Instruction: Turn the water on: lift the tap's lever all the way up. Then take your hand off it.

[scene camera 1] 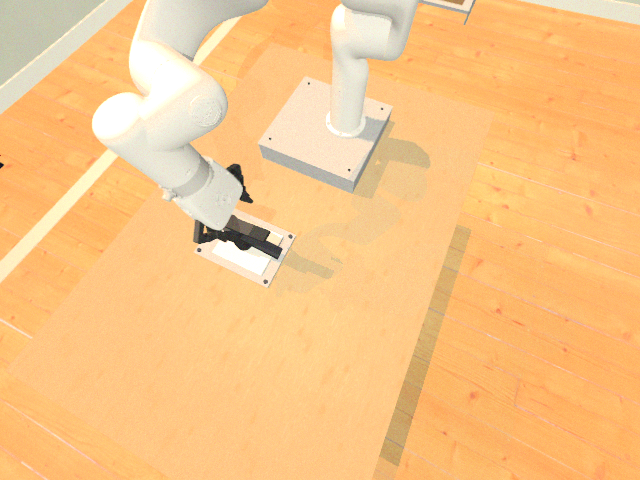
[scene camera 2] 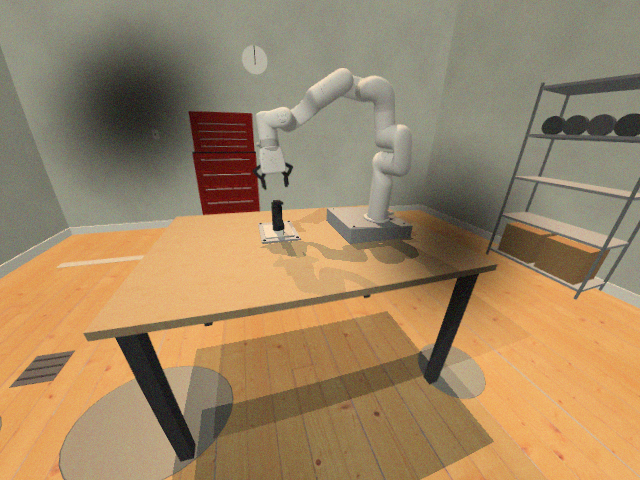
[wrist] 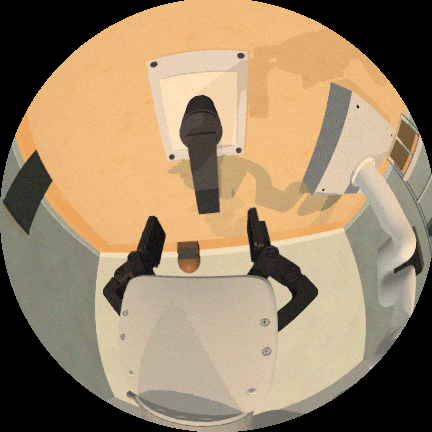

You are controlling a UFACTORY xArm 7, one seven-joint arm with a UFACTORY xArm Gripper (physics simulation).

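Frame: origin at the arm's base, x right, y ahead, z up, level; metres.
Where they show: gripper, fingertip midpoint: (scene camera 1: pixel 238 219) (scene camera 2: pixel 276 188) (wrist: pixel 201 221); arm's base, origin of the base link: (scene camera 1: pixel 345 122) (scene camera 2: pixel 376 218) (wrist: pixel 362 170).
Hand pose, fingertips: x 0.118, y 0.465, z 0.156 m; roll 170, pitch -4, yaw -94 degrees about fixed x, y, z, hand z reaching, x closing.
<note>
Each offset is from my fingertips to the top centre of the thing. "*": to the spot under its first point. Level surfaces: height alone.
The black tap @[* dy +0.003, dx -0.041, dz -0.138 m] (scene camera 1: pixel 268 248) (scene camera 2: pixel 277 215) stands on a pale base plate @[dy -0.014, dx +0.052, dz -0.209 m] (scene camera 1: pixel 232 265) (scene camera 2: pixel 281 239) (wrist: pixel 157 85). In the wrist view its dark lever @[dy -0.006, dx +0.000, dz -0.049 m] (wrist: pixel 204 167) rises from the round hub, its free end towards the gripper. The lever's exact angle cannot be told. My gripper (scene camera 1: pixel 247 223) (scene camera 2: pixel 275 186) (wrist: pixel 201 221) is wide open and empty. It points down above the tap, and in scene camera 2 a gap shows between the fingertips and the tap's top. In scene camera 1 the gripper and arm hide part of the tap.
The plate lies on the wooden table @[dz -0.222 m] (scene camera 1: pixel 155 361) (scene camera 2: pixel 206 279). The grey robot base (scene camera 1: pixel 305 129) (scene camera 2: pixel 356 235) (wrist: pixel 357 130) stands beside it on the same table. A red cabinet (scene camera 2: pixel 224 180) and a shelf rack (scene camera 2: pixel 594 85) stand away from the table.
</note>
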